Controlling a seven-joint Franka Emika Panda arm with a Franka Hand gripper.
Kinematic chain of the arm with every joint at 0, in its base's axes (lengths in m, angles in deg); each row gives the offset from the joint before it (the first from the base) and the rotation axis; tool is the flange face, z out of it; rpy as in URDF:
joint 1: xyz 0 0 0.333 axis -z
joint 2: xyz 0 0 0 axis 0.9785 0.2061 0
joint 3: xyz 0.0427 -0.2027 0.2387 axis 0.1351 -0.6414 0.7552
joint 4: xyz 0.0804 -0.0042 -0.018 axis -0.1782 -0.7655 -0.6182
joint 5: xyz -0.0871 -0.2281 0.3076 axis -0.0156 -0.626 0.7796
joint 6: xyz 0 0 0 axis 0.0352 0.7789 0.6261
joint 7: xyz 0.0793 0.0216 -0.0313 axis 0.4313 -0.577 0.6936
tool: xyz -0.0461 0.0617 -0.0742 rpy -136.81 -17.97 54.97
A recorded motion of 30 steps. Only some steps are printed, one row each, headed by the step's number.
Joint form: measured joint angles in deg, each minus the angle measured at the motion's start. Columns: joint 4, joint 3, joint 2, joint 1, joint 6, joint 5, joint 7.
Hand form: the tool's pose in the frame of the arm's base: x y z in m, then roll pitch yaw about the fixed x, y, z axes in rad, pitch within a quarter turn. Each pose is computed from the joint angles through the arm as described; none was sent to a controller.
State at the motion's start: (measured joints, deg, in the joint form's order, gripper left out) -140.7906 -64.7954 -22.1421 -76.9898 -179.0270 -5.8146 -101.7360
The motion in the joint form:
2: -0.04 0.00 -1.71 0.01 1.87 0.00 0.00
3: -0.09 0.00 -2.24 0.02 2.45 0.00 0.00
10: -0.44 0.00 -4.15 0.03 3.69 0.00 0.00
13: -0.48 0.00 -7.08 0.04 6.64 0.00 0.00
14: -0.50 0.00 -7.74 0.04 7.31 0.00 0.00
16: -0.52 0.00 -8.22 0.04 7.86 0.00 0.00
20: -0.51 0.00 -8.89 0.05 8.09 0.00 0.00
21: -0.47 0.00 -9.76 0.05 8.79 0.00 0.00
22: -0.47 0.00 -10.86 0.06 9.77 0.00 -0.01
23: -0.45 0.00 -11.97 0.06 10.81 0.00 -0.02
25: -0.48 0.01 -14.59 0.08 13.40 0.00 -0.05
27: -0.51 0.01 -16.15 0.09 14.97 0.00 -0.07
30: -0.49 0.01 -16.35 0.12 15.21 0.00 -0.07
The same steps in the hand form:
2: 0.5287 0.0432 0.2198 -3.0864 0.0188 -0.7752
3: 0.5284 0.0431 0.2234 -3.0881 0.0196 -0.7749
10: 0.5272 0.0428 0.2368 -3.0856 0.0141 -0.7738
13: 0.5259 0.0426 0.2587 -3.0886 0.0125 -0.7716
14: 0.5254 0.0426 0.2636 -3.0895 0.0123 -0.7710
16: 0.5248 0.0426 0.2670 -3.0911 0.0130 -0.7706
20: 0.5252 0.0425 0.2728 -3.0859 0.0071 -0.7706
21: 0.5251 0.0425 0.2799 -3.0839 0.0038 -0.7701
22: 0.5242 0.0423 0.2884 -3.0833 0.0015 -0.7697
23: 0.5233 0.0423 0.2970 -3.0831 -0.0005 -0.7691
25: 0.5196 0.0421 0.3164 -3.0853 -0.0027 -0.7681
27: 0.5170 0.0419 0.3277 -3.0872 -0.0036 -0.7676
30: 0.5167 0.0417 0.3293 -3.0876 -0.0035 -0.7680

